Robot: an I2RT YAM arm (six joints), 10 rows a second.
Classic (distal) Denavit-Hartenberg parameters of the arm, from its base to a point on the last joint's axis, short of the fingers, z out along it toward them. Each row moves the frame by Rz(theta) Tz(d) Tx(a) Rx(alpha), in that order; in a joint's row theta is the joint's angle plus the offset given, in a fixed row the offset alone. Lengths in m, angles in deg.
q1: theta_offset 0  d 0.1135  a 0.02  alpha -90
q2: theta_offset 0  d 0  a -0.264  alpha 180
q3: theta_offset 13.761  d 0  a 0.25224  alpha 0
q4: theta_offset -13.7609  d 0  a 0.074  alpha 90
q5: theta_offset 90  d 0  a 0  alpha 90
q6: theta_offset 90  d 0.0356  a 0  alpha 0
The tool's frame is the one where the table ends.
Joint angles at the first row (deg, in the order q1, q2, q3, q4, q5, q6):
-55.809, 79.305, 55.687, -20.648, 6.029, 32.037
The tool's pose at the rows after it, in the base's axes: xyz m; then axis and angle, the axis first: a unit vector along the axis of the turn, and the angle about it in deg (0 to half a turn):
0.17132, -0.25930, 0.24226, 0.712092, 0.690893, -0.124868, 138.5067
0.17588, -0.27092, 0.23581, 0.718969, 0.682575, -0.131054, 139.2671
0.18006, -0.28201, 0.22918, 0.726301, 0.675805, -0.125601, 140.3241
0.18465, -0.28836, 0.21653, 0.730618, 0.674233, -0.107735, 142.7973
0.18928, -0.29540, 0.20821, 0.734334, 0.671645, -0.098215, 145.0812
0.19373, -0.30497, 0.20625, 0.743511, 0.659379, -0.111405, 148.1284
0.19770, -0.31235, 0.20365, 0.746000, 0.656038, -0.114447, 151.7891
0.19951, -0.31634, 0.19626, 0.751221, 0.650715, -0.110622, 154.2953
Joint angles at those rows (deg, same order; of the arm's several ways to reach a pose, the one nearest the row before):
-55.898, 83.268, 57.134, -20.360, 5.673, 33.568
-56.282, 86.479, 58.702, -19.314, 6.603, 34.095
-56.768, 89.674, 60.585, -19.184, 6.349, 34.935
-56.829, 92.831, 61.677, -19.999, 5.177, 35.941
-56.865, 95.788, 63.585, -21.428, 4.782, 36.669
-56.866, 98.844, 67.294, -24.845, 7.213, 37.818
-56.870, 101.744, 70.978, -29.196, 8.322, 38.236
-56.953, 103.879, 72.439, -31.129, 8.520, 39.165

